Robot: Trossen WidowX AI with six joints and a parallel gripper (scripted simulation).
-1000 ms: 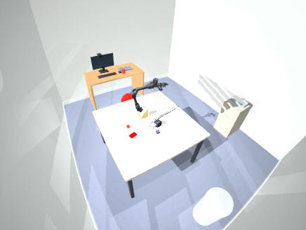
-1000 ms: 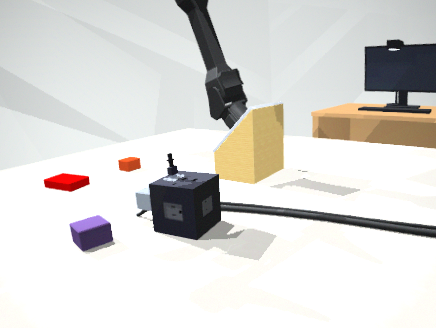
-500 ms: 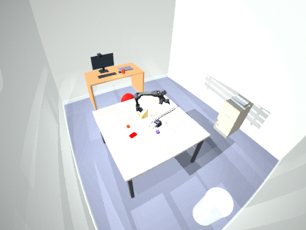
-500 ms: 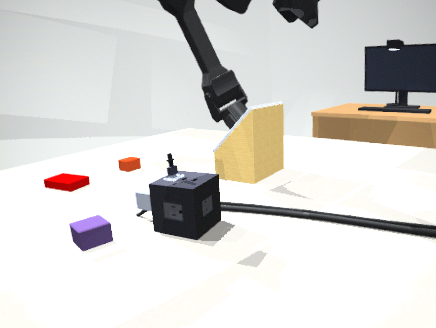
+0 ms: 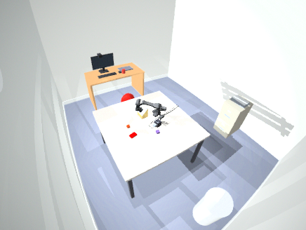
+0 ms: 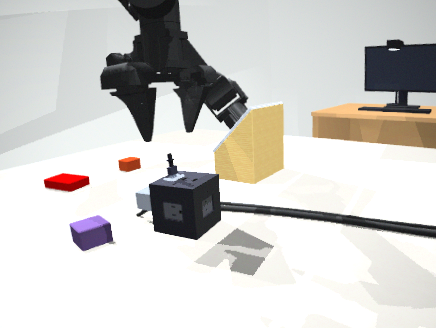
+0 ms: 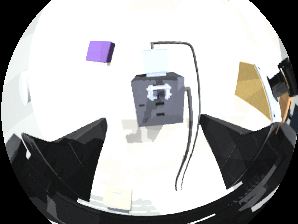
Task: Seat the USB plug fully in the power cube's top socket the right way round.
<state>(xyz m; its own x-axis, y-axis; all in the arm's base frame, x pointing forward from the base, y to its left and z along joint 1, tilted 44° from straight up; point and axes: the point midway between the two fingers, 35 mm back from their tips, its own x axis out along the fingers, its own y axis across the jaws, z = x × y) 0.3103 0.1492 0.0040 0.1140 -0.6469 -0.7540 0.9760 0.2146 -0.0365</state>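
Right now the USB plug is 10 mm behind my gripper tip, 10 mm to the right of it and 50 mm below it. Also, from my gripper tip: flat red block 10 mm ahead, 380 mm to the right, 130 mm below; then purple block 110 mm ahead, 60 mm to the right, 130 mm below; then socket 10 mm behind, 10 mm to the right, 70 mm below.
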